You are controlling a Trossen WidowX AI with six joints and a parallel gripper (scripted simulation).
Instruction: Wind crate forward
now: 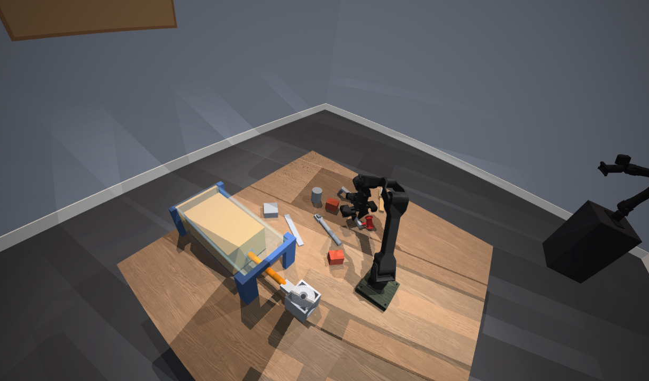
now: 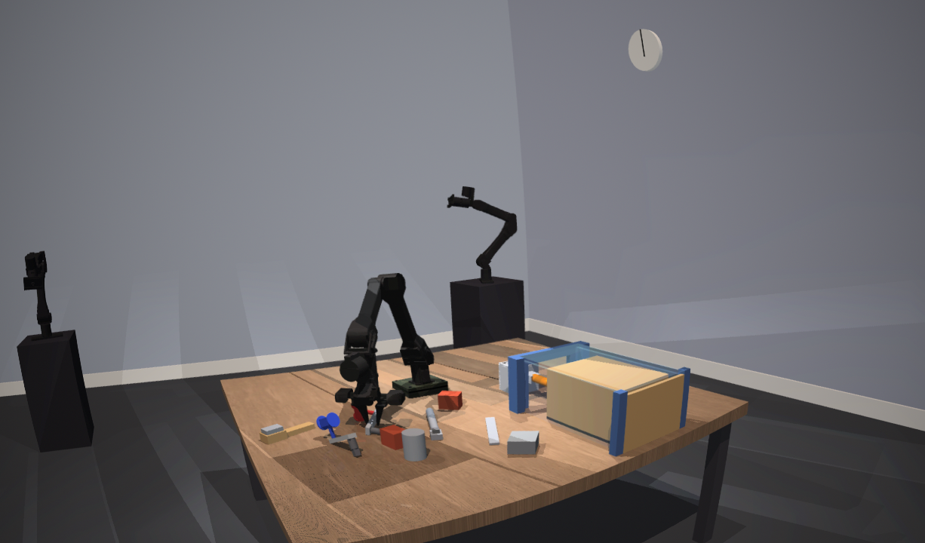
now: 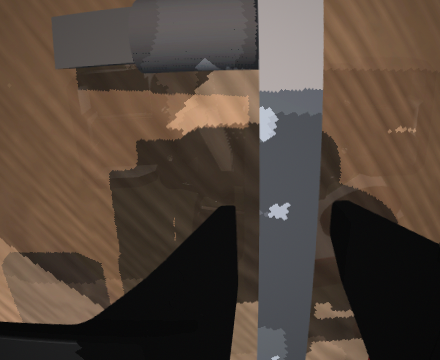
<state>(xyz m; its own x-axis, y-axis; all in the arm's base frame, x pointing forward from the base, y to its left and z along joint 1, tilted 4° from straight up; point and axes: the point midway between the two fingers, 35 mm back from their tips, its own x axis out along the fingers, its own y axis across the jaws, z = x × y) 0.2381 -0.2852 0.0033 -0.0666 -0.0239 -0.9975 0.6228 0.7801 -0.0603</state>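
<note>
My gripper tip is now 20 mm past the winch handle and 10 mm below it. Also, from my gripper tip: blue knob 140 mm to the right, 50 mm ahead, 40 mm above; then red knob 60 mm behind, 20 mm above; then wooden-handled tool 250 mm to the right, 50 mm behind, 10 mm above.
</note>
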